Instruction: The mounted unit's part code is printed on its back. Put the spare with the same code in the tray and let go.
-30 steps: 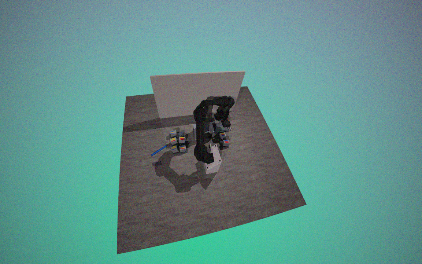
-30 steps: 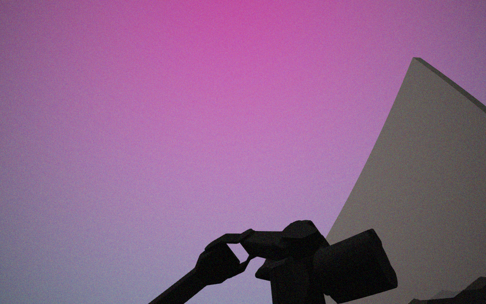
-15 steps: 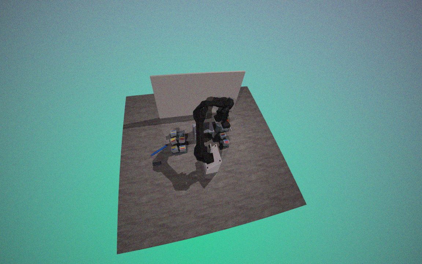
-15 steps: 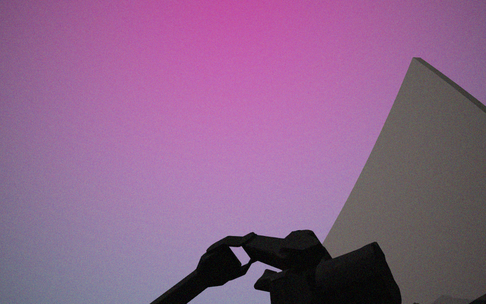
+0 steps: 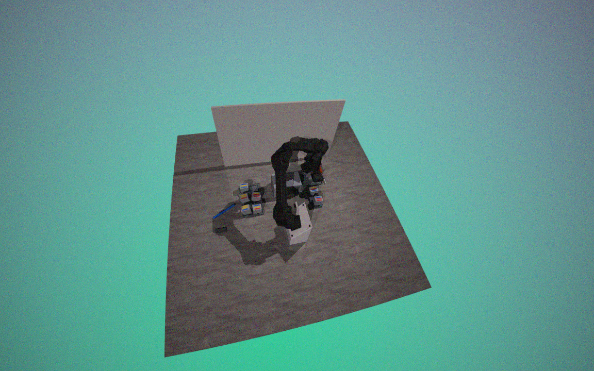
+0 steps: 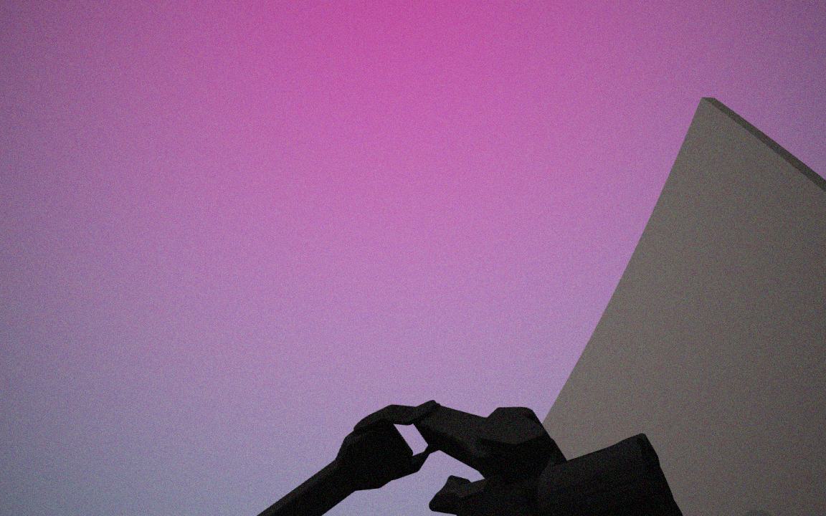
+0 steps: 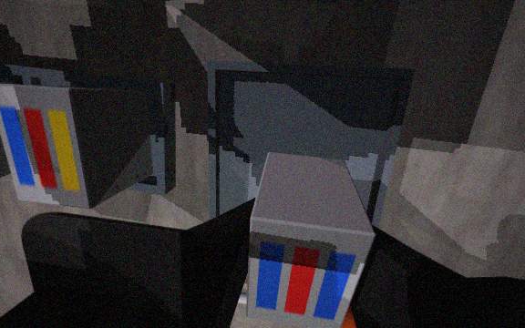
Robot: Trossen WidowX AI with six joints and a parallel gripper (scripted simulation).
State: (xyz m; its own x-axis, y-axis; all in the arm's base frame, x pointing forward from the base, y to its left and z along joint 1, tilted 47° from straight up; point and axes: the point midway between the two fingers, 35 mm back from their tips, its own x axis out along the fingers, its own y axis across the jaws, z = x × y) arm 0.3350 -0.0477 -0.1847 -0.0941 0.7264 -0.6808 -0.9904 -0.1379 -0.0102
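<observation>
The dark tray lies 3 cm below my gripper tip. From my gripper tip the other things lie so: mounted unit 18 cm to the left, 6 cm behind, 2 cm above; blue pen 54 cm to the left, 18 cm behind, 3 cm below; beige wall panel 19 cm to the left, 19 cm above, 18 cm ahead.
</observation>
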